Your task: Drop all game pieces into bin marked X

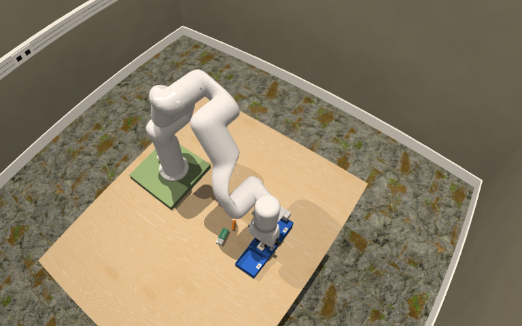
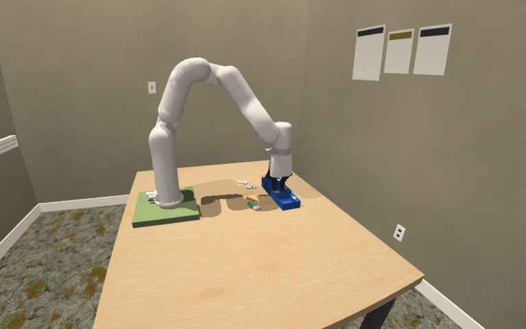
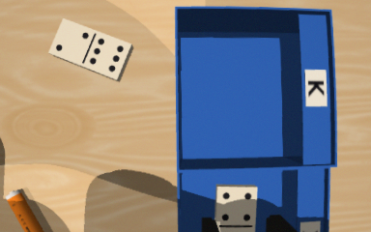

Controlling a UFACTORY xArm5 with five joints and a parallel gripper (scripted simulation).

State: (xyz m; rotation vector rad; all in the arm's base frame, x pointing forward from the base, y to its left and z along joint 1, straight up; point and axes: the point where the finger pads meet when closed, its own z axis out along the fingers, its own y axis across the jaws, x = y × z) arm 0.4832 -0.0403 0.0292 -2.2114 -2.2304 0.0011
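My gripper is now 10 mm short of the bin and 30 mm above it. Also, from my hand: orange battery (140 mm behind, 50 mm below); then green-and-white item (140 mm behind, 70 mm to the right, 50 mm below).
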